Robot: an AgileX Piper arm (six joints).
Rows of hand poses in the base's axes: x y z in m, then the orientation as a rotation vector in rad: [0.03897, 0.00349, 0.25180, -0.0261, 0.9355, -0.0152]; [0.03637, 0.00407, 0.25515, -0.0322, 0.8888, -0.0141]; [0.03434, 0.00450, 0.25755, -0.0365, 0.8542, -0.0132]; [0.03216, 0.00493, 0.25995, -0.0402, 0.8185, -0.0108]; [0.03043, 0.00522, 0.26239, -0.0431, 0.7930, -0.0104]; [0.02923, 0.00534, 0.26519, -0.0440, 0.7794, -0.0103]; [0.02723, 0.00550, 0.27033, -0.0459, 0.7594, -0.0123]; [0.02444, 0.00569, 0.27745, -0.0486, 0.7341, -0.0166]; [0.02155, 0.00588, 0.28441, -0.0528, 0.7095, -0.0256]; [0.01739, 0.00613, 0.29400, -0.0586, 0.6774, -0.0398]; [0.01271, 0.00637, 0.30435, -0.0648, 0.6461, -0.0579]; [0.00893, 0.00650, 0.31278, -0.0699, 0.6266, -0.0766]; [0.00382, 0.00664, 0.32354, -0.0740, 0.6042, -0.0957]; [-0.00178, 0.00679, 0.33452, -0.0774, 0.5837, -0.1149]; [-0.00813, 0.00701, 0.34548, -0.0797, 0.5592, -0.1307]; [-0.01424, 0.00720, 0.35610, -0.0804, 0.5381, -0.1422]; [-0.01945, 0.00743, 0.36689, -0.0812, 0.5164, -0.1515]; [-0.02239, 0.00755, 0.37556, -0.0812, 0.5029, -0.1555]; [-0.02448, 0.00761, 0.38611, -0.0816, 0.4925, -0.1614]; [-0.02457, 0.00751, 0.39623, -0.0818, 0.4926, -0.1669]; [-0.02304, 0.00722, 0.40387, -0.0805, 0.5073, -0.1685]
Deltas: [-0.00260, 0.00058, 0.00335, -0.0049, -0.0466, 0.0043]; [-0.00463, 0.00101, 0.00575, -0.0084, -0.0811, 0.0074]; [-0.00681, 0.00144, 0.00815, -0.0107, -0.1168, 0.0117]; [-0.00854, 0.00173, 0.01059, -0.0132, -0.1422, 0.0137]; [-0.00974, 0.00185, 0.01339, -0.0140, -0.1558, 0.0144]; [-0.01174, 0.00201, 0.01853, -0.0166, -0.1758, 0.0138]; [-0.01453, 0.00220, 0.02565, -0.0210, -0.2011, 0.0116]; [-0.01742, 0.00239, 0.03261, -0.0288, -0.2257, 0.0059]; [-0.02158, 0.00264, 0.04220, -0.0404, -0.2578, -0.0035]; [-0.02626, 0.00288, 0.05255, -0.0542, -0.2891, -0.0162]; [-0.03004, 0.00301, 0.06098, -0.0672, -0.3085, -0.0302]; [-0.03515, 0.00315, 0.07174, -0.0795, -0.3308, -0.0450]; [-0.04075, 0.00330, 0.08272, -0.0913, -0.3511, -0.0602]; [-0.04710, 0.00352, 0.09368, -0.1008, -0.3755, -0.0730]; [-0.05321, 0.00371, 0.10430, -0.1068, -0.3965, -0.0827]; [-0.05842, 0.00394, 0.11509, -0.1120, -0.4180, -0.0904]; [-0.06136, 0.00406, 0.12376, -0.1140, -0.4315, -0.0939]; [-0.06345, 0.00412, 0.13431, -0.1171, -0.4418, -0.0989]; [-0.06354, 0.00402, 0.14443, -0.1198, -0.4416, -0.1037]; [-0.06201, 0.00373, 0.15207, -0.1191, -0.4269, -0.1058]
